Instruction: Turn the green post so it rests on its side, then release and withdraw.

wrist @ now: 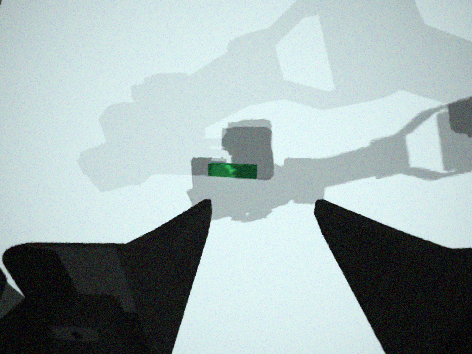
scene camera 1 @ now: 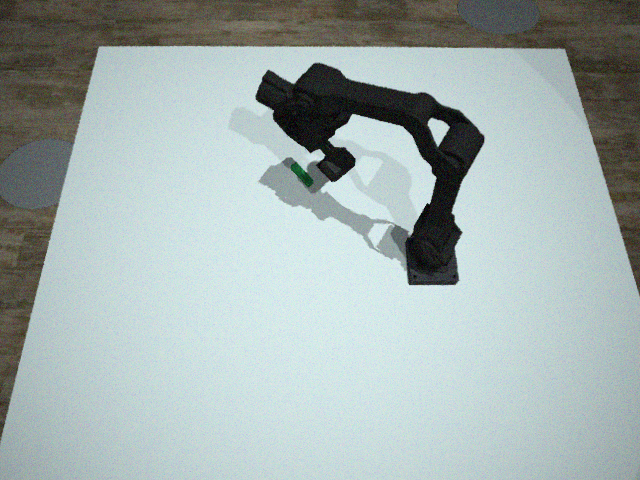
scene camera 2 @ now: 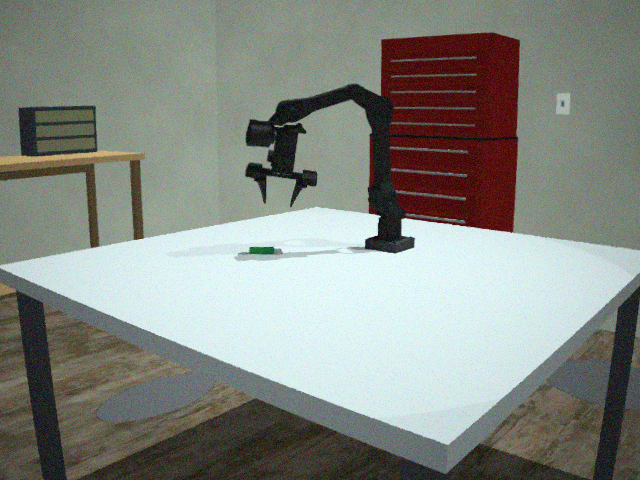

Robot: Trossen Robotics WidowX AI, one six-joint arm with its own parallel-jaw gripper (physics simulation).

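Observation:
The green post point(scene camera 1: 301, 174) point(scene camera 2: 261, 250) point(wrist: 232, 170) lies flat on its side on the white table point(scene camera 1: 248, 335) point(scene camera 2: 330, 320), in the arm's shadow. My gripper point(scene camera 2: 278, 204) point(wrist: 262, 205) is open and empty, with its fingers spread wide. It hangs well above the table, over the area of the post and apart from it. In the wrist view the post shows beyond the fingertips, nearer the left finger. In the first scene view the fingertips are hidden behind the arm.
The arm's base point(scene camera 1: 433, 268) point(scene camera 2: 389, 243) stands on the table, to the right of the post in both scene views. Off the table, a red drawer cabinet point(scene camera 2: 444, 93) and a wooden side table point(scene camera 2: 118, 157) with a small drawer unit point(scene camera 2: 64, 129) stand in the background.

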